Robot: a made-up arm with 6 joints.
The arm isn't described. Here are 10 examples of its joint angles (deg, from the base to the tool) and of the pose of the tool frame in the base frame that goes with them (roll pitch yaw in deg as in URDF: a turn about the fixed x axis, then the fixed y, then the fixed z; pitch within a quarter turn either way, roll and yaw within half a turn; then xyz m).
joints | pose
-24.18 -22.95 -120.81 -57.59 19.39 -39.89 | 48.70 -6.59 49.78 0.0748 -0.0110 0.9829
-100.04 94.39 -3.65 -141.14 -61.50 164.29 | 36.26 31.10 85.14 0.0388 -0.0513 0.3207
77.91 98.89 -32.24 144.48 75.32 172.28 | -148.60 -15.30 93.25 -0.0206 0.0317 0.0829
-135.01 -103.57 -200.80 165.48 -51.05 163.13 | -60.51 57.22 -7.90 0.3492 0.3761 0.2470
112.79 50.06 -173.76 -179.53 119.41 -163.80 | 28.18 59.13 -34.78 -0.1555 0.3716 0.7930
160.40 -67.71 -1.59 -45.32 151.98 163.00 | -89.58 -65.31 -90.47 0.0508 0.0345 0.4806
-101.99 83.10 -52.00 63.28 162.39 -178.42 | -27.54 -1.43 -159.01 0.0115 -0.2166 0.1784
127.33 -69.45 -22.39 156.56 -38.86 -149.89 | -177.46 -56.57 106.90 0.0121 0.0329 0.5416
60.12 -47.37 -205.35 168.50 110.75 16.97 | 168.59 -0.24 -140.59 -0.2504 -0.4067 0.5868
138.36 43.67 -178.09 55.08 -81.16 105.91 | 56.24 23.01 104.27 -0.2075 0.2575 0.7827
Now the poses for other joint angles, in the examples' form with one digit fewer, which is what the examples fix.
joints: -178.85 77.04 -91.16 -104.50 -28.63 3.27
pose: 166.4 -25.1 -71.1 -0.400 -0.076 0.139
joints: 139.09 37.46 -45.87 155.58 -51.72 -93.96
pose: 135.8 -0.7 76.1 -0.163 0.183 0.336
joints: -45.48 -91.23 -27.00 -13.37 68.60 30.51
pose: -161.7 -48.8 -85.2 -0.019 0.007 0.608
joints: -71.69 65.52 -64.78 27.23 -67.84 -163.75
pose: 147.0 62.4 44.7 0.095 -0.395 0.229
